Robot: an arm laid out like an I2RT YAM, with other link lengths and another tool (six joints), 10 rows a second.
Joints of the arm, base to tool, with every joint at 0 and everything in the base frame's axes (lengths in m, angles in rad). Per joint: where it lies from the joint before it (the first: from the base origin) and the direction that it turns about. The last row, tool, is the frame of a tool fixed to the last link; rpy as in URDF.
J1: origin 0 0 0.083 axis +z
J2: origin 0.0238 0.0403 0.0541 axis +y
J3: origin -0.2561 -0.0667 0 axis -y
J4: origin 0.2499 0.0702 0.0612 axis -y
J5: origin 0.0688 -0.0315 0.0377 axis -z
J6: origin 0.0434 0 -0.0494 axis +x
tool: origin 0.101 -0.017 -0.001 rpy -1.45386 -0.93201 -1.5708
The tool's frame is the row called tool.
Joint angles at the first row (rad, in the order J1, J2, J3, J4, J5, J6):
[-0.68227, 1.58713, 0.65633, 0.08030, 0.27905, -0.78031]
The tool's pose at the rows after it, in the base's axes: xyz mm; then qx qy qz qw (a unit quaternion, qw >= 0):
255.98, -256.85, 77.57, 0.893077, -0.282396, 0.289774, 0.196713
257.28, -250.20, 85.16, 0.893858, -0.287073, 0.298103, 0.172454
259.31, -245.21, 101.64, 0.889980, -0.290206, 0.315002, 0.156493
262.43, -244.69, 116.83, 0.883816, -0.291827, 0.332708, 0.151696
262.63, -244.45, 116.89, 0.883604, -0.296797, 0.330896, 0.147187
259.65, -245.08, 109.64, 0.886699, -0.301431, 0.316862, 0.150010
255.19, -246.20, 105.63, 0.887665, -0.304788, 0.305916, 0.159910
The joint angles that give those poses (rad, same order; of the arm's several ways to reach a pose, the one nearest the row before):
[-0.68455, 1.57683, 0.66129, 0.06351, 0.25845, -0.76619]
[-0.68417, 1.53407, 0.67119, 0.00132, 0.21382, -0.73873]
[-0.68304, 1.47192, 0.68646, -0.05969, 0.17796, -0.71546]
[-0.68303, 1.43225, 0.70441, -0.08795, 0.16003, -0.70173]
[-0.68302, 1.43494, 0.71319, -0.10281, 0.15698, -0.68989]
[-0.68303, 1.45512, 0.71240, -0.10777, 0.17376, -0.68837]
[-0.68302, 1.46239, 0.70516, -0.10663, 0.20047, -0.69180]

